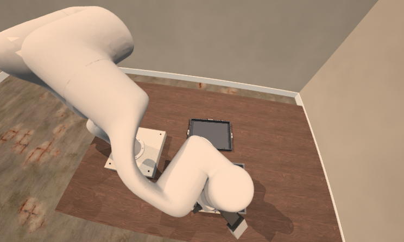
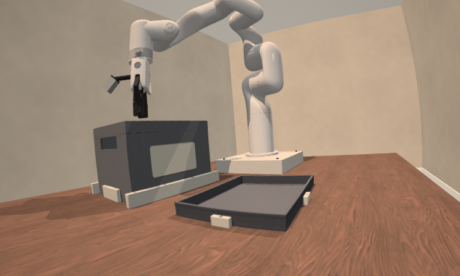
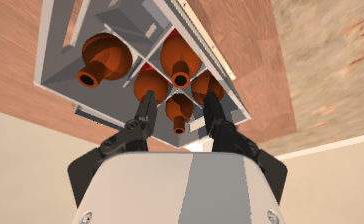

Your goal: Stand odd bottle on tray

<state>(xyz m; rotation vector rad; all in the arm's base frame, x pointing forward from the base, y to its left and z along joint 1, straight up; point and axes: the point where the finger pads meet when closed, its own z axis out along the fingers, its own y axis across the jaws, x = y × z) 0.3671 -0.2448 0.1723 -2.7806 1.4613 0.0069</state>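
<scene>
Right now the dark grey crate is 130 mm below my hand, 40 mm to the left of it and 10 mm ahead of it. Round my hand: dark tray: 340 mm to the left, 210 mm below, 60 mm ahead; then brown bottle: 130 mm below, 90 mm to the left, 20 mm ahead.
</scene>
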